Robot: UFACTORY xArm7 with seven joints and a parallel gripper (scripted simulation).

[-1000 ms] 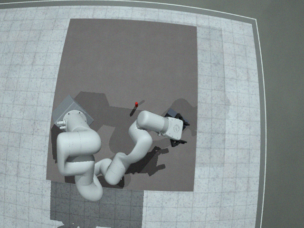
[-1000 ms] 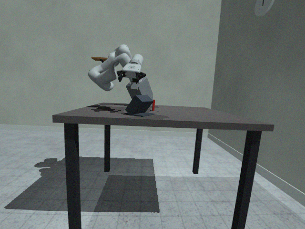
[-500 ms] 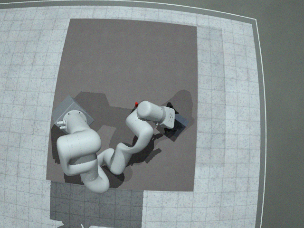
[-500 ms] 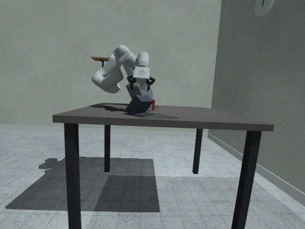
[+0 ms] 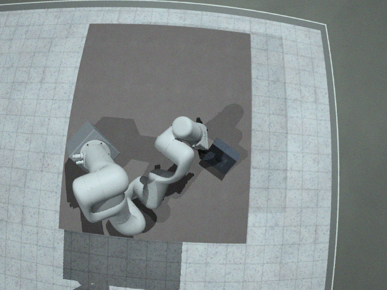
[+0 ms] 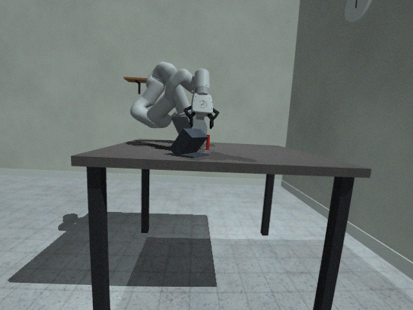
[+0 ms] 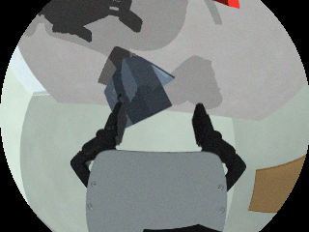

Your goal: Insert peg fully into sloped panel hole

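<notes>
Right now the red peg is 120 mm behind my hand, 80 mm to the left of it and 90 mm below it.
</notes>
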